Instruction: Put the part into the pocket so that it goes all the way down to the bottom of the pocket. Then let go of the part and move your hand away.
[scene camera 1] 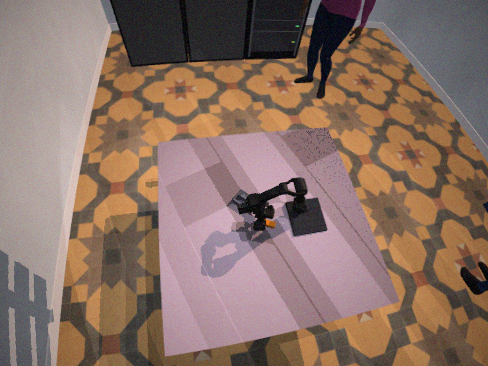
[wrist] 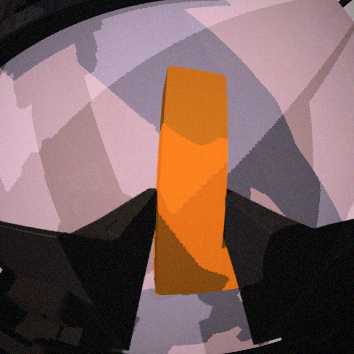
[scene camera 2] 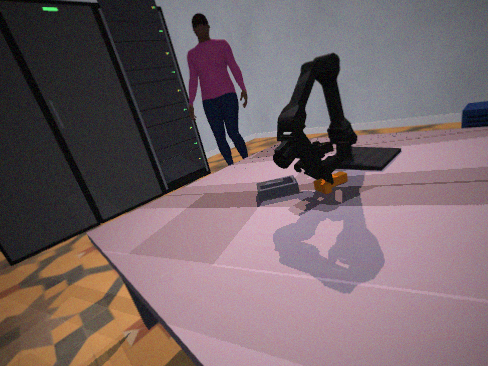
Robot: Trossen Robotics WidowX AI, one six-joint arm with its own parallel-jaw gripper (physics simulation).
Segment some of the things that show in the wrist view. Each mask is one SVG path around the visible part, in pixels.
The gripper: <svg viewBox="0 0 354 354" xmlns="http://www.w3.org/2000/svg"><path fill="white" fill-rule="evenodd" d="M226 188L222 236L240 292L252 343L258 344L281 337L281 340L253 348L220 354L354 354L354 218L312 228L269 208L267 209L267 207ZM156 188L145 189L102 217L70 233L24 226L0 220L0 268L2 269L0 272L0 354L129 354L111 351L111 348L129 350L155 230Z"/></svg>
An orange L-shaped part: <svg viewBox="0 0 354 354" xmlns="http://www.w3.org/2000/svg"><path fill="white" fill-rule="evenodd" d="M168 65L162 91L156 175L156 222L153 241L155 294L187 294L238 288L222 236L227 176L226 78L223 74Z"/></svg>
